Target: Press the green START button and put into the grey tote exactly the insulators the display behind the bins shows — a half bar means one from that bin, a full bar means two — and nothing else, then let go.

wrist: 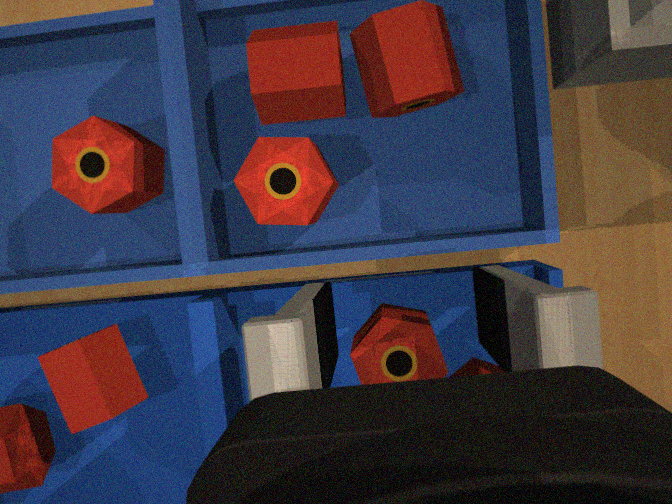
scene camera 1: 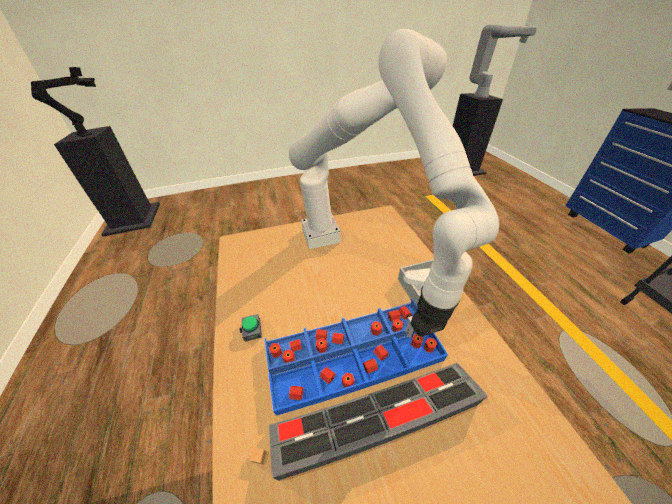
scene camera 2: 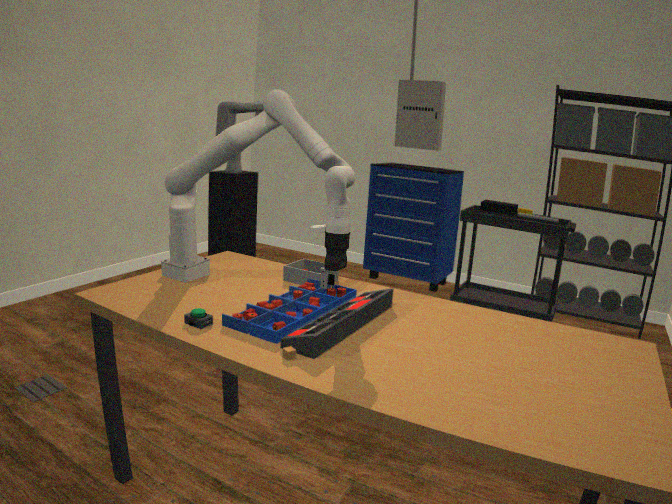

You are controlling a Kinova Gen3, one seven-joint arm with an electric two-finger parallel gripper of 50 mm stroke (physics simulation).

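My gripper (scene camera 1: pixel 415 335) is open, lowered into the right-end bin of the blue bin tray (scene camera 1: pixel 355 355) on the display side. In the wrist view the two fingers (wrist: pixel 401 325) straddle an upright red insulator (wrist: pixel 398 352) without touching it; a second insulator (wrist: pixel 477 367) peeks out beside it. The grey display (scene camera 1: pixel 377 415) shows a half red bar at left (scene camera 1: pixel 290 429), a full bar (scene camera 1: pixel 407 412) and a half bar at right (scene camera 1: pixel 431 381). The green START button (scene camera 1: pixel 250 323) sits left of the bins. The grey tote (scene camera 1: pixel 412 273) is behind the bins, partly hidden by my arm.
Several red insulators lie in the other bins, three in the bin just beyond the fingers (wrist: pixel 295 179). A small tan block (scene camera 1: pixel 257 456) lies by the display's left end. A blue drawer cabinet (scene camera 2: pixel 415 219) and shelves (scene camera 2: pixel 607 211) stand off the table.
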